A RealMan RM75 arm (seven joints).
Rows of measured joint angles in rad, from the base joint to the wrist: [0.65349, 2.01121, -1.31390, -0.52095, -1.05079, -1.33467, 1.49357]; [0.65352, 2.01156, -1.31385, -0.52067, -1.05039, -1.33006, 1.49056]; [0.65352, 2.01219, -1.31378, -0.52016, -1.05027, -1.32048, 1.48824]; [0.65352, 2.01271, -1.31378, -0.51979, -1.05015, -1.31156, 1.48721]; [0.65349, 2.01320, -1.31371, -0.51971, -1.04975, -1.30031, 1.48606]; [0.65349, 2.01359, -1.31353, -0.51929, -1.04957, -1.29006, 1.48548]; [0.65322, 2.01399, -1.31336, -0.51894, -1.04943, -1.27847, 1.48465]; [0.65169, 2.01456, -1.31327, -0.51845, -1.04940, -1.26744, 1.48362]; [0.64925, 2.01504, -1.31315, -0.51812, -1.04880, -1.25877, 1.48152]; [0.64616, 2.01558, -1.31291, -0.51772, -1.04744, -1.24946, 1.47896]
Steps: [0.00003, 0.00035, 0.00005, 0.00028, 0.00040, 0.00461, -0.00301]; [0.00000, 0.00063, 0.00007, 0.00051, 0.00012, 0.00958, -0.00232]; [0.00000, 0.00052, 0.00000, 0.00037, 0.00012, 0.00892, -0.00103]; [-0.00003, 0.00049, 0.00007, 0.00008, 0.00040, 0.01125, -0.00115]; [0.00000, 0.00039, 0.00018, 0.00042, 0.00018, 0.01025, -0.00058]; [-0.00027, 0.00040, 0.00017, 0.00035, 0.00014, 0.01159, -0.00083]; [-0.00153, 0.00057, 0.00009, 0.00049, 0.00003, 0.01103, -0.00103]; [-0.00244, 0.00048, 0.00012, 0.00033, 0.00060, 0.00867, -0.00210]; [-0.00309, 0.00054, 0.00024, 0.00040, 0.00136, 0.00931, -0.00256]
